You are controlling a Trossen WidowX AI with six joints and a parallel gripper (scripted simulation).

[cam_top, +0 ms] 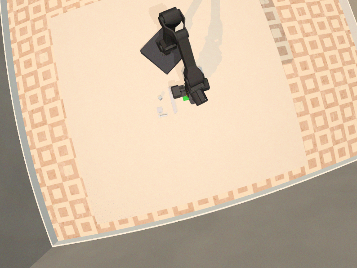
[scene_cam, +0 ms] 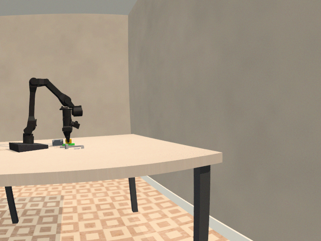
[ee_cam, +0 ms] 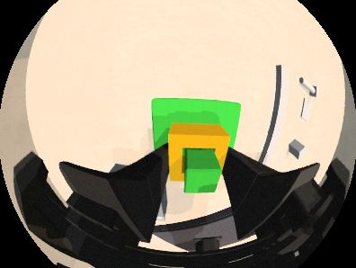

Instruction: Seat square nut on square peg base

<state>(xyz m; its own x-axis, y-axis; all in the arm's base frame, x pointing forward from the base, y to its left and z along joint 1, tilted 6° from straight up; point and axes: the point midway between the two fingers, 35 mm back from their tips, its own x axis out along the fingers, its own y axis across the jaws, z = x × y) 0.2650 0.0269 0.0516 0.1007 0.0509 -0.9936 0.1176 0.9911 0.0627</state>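
Right now my hand is 7 cm to the right of the grey block, 7 cm past it and 4 cm above it. Round my hand: long strip 10 cm to the right, 5 cm below, 1 cm ahead.
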